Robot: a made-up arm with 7 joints.
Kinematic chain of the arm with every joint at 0, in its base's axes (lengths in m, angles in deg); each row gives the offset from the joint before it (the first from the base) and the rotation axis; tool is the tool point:
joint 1: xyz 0 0 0.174 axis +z
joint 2: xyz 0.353 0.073 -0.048 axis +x
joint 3: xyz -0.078 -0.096 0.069 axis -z
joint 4: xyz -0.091 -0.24 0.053 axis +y
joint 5: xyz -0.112 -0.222 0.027 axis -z
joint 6: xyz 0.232 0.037 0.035 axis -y
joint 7: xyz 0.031 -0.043 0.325 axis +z
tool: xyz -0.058 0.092 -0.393
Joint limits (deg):
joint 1: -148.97..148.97
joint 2: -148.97..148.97
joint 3: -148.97..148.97
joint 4: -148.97..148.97
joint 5: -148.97..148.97
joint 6: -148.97..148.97
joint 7: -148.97..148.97
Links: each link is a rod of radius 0.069 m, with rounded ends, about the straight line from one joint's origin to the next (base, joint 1, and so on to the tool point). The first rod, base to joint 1, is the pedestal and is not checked.
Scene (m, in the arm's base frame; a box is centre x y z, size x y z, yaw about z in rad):
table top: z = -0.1
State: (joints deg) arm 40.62 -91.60 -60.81 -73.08 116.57 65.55 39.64
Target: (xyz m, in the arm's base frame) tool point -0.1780 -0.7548 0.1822
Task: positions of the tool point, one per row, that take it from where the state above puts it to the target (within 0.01 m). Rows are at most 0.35 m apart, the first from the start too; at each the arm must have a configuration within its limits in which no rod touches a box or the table.
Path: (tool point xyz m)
1: 0.7365 0.2376 0.7218
2: 0.7322 -0.1048 0.7142
3: 0.6088 -0.4237 0.6492
4: 0.3841 -0.6628 0.5300
5: 0.1018 -0.7788 0.3685
6: -0.1780 -0.7548 0.1822

